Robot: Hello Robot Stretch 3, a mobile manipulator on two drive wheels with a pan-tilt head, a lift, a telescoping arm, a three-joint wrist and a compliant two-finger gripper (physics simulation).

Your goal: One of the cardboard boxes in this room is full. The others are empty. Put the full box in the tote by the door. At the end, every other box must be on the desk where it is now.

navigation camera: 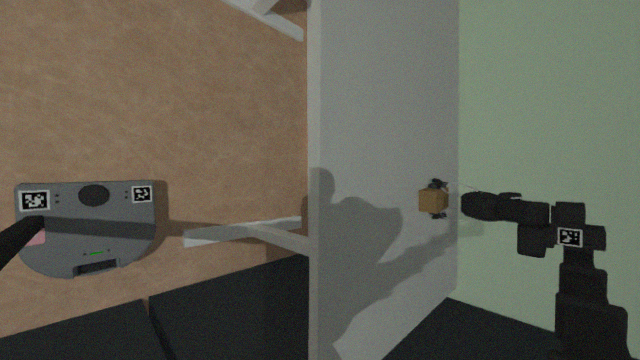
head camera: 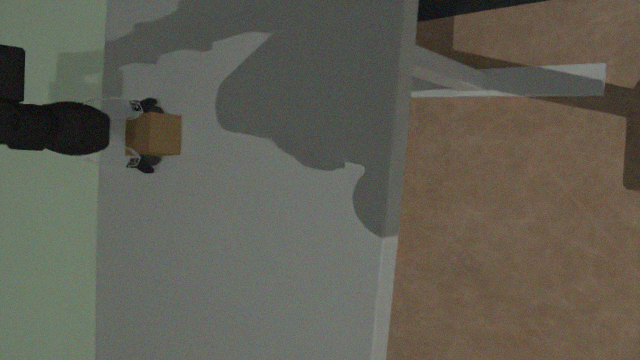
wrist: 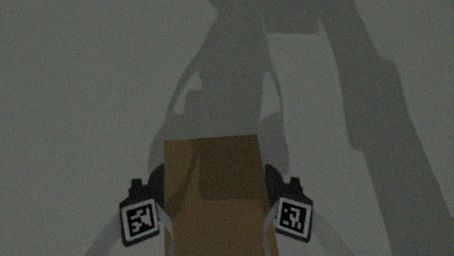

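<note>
You'd see a desk (head camera: pixel 277 224) from the head camera, and the navigation camera has the desk (navigation camera: pixel 384 121) too, as does the wrist view, with the desk (wrist: pixel 349 104). As for the gripper (head camera: pixel 156 136), the navigation camera shows the gripper (navigation camera: pixel 430 198) as well, and the wrist view shows the gripper (wrist: pixel 217 182).
</note>
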